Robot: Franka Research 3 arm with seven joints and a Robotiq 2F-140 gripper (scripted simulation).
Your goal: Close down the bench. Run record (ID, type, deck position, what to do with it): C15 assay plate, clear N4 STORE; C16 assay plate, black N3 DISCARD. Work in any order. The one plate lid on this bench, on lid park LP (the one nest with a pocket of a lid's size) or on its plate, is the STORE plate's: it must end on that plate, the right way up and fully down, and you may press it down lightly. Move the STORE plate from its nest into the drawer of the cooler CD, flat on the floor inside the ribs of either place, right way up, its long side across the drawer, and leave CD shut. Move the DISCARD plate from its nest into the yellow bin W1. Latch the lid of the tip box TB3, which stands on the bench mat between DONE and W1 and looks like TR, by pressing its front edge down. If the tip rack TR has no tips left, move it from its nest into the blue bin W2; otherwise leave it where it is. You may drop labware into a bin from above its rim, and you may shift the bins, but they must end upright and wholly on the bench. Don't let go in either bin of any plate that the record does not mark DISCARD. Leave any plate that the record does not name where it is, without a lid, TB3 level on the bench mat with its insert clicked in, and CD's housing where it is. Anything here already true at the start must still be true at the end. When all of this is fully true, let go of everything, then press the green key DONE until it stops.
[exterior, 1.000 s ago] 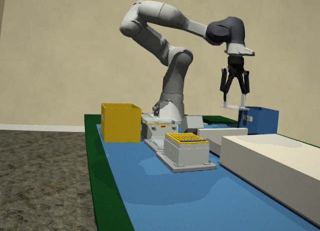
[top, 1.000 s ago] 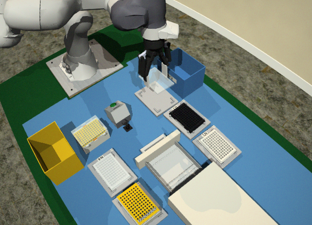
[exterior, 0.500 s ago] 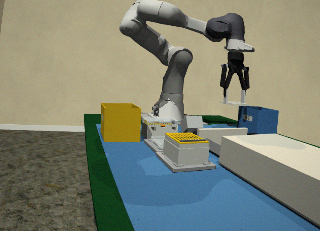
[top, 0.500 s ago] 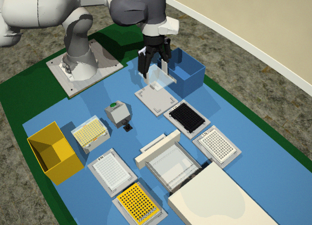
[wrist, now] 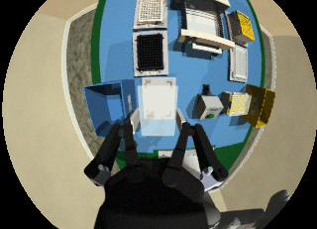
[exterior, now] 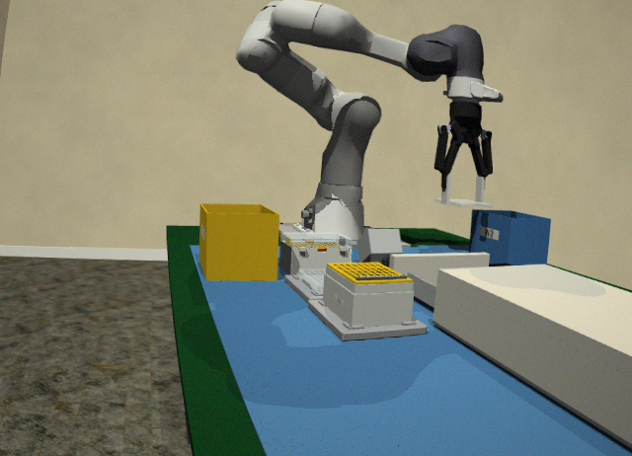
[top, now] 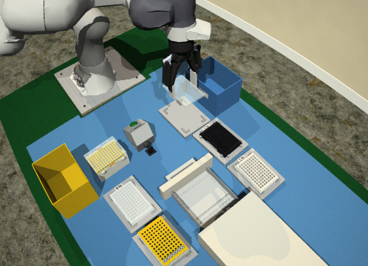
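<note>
Now: hand 10 cm short of the nest N4, 38 cm to the left of it and 16 cm above it. From my hand the other things lie so: blue bin W2 (2 cm ahead, 15 cm to the left, 13 cm below); then plate lid (2 cm below); then lid park (16 cm below).
</note>
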